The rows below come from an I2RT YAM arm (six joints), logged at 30 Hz.
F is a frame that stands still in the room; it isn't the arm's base.
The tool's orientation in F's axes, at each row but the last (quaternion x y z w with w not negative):
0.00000 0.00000 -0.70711 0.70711
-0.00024 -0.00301 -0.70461 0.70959
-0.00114 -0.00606 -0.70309 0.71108
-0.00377 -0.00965 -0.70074 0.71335
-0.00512 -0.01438 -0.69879 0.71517
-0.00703 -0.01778 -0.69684 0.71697
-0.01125 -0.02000 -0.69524 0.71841
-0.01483 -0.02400 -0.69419 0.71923
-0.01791 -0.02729 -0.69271 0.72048
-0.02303 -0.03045 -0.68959 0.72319
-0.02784 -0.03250 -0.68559 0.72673
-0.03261 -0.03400 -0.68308 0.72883
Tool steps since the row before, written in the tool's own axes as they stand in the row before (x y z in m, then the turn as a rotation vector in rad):
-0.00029 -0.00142 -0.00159 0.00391 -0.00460 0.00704
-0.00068 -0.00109 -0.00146 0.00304 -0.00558 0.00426
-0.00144 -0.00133 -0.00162 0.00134 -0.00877 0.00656
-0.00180 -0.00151 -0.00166 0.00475 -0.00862 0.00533
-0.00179 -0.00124 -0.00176 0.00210 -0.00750 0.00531
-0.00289 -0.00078 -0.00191 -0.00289 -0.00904 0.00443
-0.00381 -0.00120 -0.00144 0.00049 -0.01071 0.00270
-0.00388 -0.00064 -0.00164 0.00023 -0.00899 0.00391
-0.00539 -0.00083 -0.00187 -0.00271 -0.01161 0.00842
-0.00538 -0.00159 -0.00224 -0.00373 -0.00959 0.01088
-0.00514 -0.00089 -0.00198 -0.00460 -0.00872 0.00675
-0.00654 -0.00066 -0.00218 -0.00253 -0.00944 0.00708
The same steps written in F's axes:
-0.00142 0.00029 -0.00159 -0.00460 -0.00391 0.00704
-0.00109 0.00067 -0.00147 -0.00558 -0.00306 0.00425
-0.00133 0.00141 -0.00164 -0.00880 -0.00137 0.00651
-0.00153 0.00174 -0.00171 -0.00858 -0.00480 0.00535
-0.00126 0.00171 -0.00182 -0.00752 -0.00213 0.00527
-0.00083 0.00280 -0.00202 -0.00919 0.00278 0.00419
-0.00130 0.00370 -0.00162 -0.01072 -0.00072 0.00259
-0.00075 0.00376 -0.00186 -0.00903 -0.00034 0.00381
-0.00101 0.00522 -0.00222 -0.01183 0.00278 0.00809
-0.00181 0.00511 -0.00266 -0.00989 0.00408 0.01048
-0.00117 0.00489 -0.00242 -0.00903 0.00464 0.00630
-0.00107 0.00625 -0.00279 -0.00962 0.00257 0.00682

